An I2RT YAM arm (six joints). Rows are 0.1 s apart.
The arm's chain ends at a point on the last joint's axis. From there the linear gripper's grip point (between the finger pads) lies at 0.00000 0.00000 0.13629 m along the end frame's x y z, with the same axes.
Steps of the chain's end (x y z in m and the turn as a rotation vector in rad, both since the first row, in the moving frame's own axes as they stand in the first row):
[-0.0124, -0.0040, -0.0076, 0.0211, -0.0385, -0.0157]
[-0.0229, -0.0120, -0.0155, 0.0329, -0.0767, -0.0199]
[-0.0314, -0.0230, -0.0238, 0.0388, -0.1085, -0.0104]
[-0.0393, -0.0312, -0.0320, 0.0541, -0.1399, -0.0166]
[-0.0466, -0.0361, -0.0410, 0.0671, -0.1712, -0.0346]
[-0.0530, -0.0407, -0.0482, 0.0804, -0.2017, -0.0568]
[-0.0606, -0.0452, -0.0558, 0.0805, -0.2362, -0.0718]
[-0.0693, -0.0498, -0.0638, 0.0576, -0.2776, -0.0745]
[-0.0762, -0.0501, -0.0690, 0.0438, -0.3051, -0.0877]
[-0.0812, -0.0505, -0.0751, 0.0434, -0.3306, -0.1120]
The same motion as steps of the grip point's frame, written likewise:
[-0.0177, -0.0068, -0.0077, 0.0211, -0.0385, -0.0157]
[-0.0334, -0.0164, -0.0160, 0.0329, -0.0767, -0.0199]
[-0.0462, -0.0282, -0.0247, 0.0388, -0.1085, -0.0104]
[-0.0584, -0.0384, -0.0335, 0.0541, -0.1399, -0.0166]
[-0.0700, -0.0448, -0.0433, 0.0671, -0.1712, -0.0346]
[-0.0806, -0.0508, -0.0514, 0.0804, -0.2017, -0.0568]
[-0.0928, -0.0549, -0.0600, 0.0805, -0.2362, -0.0718]
[-0.1069, -0.0561, -0.0692, 0.0576, -0.2776, -0.0745]
[-0.1173, -0.0542, -0.0754, 0.0438, -0.3051, -0.0877]
[-0.1257, -0.0538, -0.0826, 0.0434, -0.3306, -0.1120]

